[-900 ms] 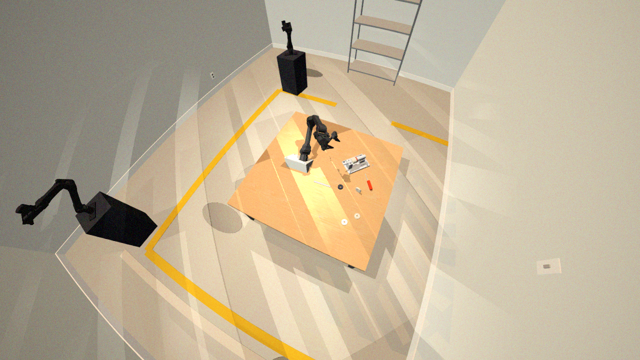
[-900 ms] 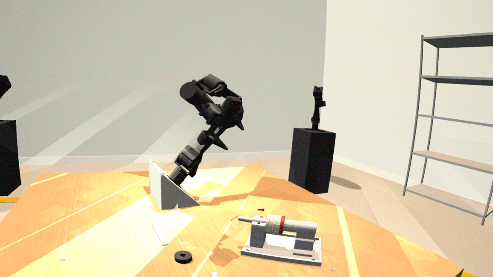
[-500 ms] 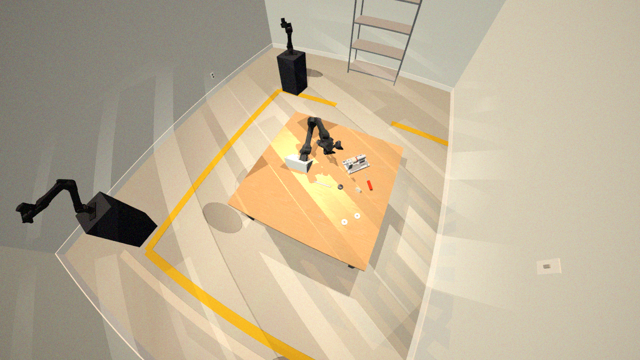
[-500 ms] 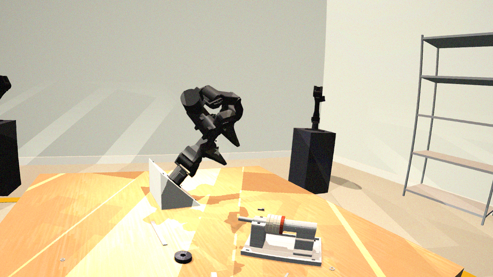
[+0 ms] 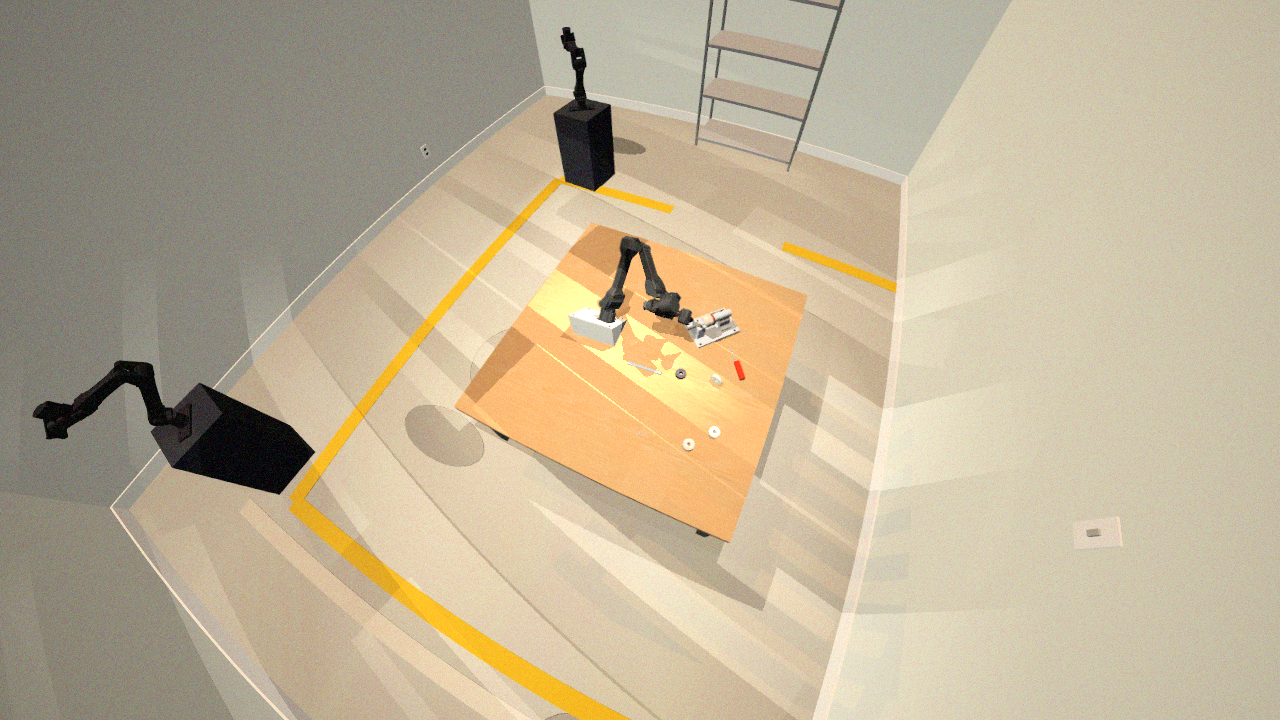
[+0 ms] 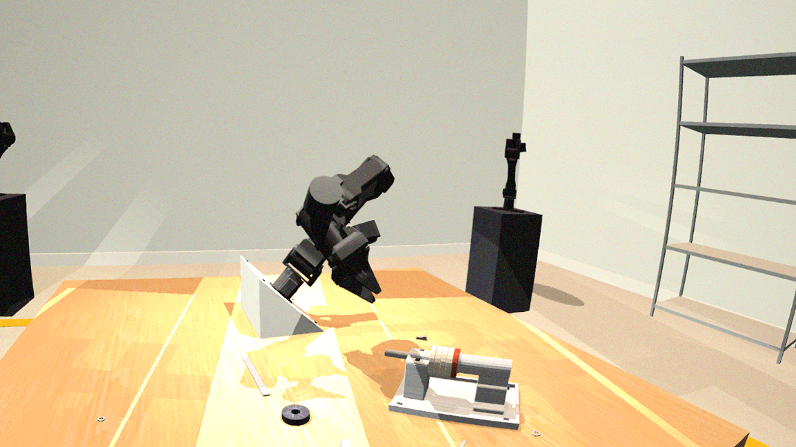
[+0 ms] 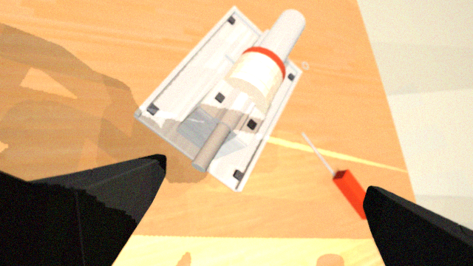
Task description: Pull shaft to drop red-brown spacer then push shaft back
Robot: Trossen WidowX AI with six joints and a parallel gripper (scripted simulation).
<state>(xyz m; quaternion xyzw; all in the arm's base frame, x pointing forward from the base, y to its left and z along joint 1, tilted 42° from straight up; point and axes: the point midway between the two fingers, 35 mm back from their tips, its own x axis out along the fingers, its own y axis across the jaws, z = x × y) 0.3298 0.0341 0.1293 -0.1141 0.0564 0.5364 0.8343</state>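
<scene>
The grey shaft is 6 cm ahead of my gripper tip, 9 cm to the left of it and 11 cm below it. From my gripper tip the other things lie so: thin metal strip (8 cm behind, 21 cm to the right, 18 cm below); red-brown spacer (9 cm ahead, 13 cm to the left, 11 cm below); black ring (8 cm ahead, 16 cm to the right, 18 cm below).
</scene>
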